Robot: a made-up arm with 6 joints.
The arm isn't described. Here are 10 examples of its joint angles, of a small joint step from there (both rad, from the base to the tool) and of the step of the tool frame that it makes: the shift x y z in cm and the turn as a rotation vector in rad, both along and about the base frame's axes.
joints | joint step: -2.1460 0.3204 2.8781 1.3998 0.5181 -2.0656 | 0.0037 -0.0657 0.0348 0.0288 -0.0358 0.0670
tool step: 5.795 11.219 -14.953 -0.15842 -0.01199 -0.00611
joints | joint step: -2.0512 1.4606 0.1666 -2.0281 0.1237 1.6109 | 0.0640 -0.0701 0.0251 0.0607 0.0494 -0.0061
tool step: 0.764 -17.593 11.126 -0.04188 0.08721 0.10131
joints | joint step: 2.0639 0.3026 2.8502 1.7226 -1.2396 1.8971 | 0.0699 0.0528 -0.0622 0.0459 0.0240 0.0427
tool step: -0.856 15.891 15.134 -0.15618 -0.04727 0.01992
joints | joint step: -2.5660 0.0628 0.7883 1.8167 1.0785 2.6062 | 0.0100 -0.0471 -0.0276 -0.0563 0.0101 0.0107
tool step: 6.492 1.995 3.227 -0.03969 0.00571 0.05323
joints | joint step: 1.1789 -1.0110 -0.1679 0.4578 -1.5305 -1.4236 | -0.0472 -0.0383 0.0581 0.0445 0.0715 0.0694
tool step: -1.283 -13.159 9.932 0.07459 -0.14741 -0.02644
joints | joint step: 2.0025 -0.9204 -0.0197 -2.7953 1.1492 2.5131 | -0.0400 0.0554 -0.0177 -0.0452 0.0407 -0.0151
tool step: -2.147 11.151 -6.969 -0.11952 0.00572 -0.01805
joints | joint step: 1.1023 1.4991 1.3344 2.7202 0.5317 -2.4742 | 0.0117 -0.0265 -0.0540 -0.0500 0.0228 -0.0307
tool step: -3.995 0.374 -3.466 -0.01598 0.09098 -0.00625
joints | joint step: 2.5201 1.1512 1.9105 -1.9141 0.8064 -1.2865 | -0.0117 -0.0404 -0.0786 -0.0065 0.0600 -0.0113
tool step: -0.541 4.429 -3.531 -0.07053 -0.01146 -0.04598
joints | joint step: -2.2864 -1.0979 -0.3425 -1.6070 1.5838 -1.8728 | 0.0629 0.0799 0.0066 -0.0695 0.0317 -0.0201
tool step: -4.186 -12.838 -5.743 -0.00356 -0.09214 0.08336
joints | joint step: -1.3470 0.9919 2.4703 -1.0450 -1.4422 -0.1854 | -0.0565 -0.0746 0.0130 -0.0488 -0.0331 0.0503
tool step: -6.888 15.832 4.081 -0.12318 0.02750 -0.01071
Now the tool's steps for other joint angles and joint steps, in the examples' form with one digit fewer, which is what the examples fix.
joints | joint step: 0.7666 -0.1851 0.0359 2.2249 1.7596 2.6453 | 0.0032 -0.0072 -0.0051 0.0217 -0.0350 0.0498
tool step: 0.09 0.46 -0.04 0.0336 -0.0542 0.0030
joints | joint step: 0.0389 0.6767 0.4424 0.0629 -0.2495 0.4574 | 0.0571 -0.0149 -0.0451 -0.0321 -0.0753 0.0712
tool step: -3.79 13.41 -6.38 -0.0381 0.1040 0.0821
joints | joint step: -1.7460 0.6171 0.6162 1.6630 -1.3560 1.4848 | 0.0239 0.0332 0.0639 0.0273 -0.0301 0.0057
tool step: 4.92 -1.81 4.49 -0.0234 0.0322 -0.0070
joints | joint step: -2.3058 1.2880 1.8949 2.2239 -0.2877 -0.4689 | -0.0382 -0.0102 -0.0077 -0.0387 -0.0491 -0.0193
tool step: -6.19 7.24 1.19 -0.0727 -0.0243 -0.0352
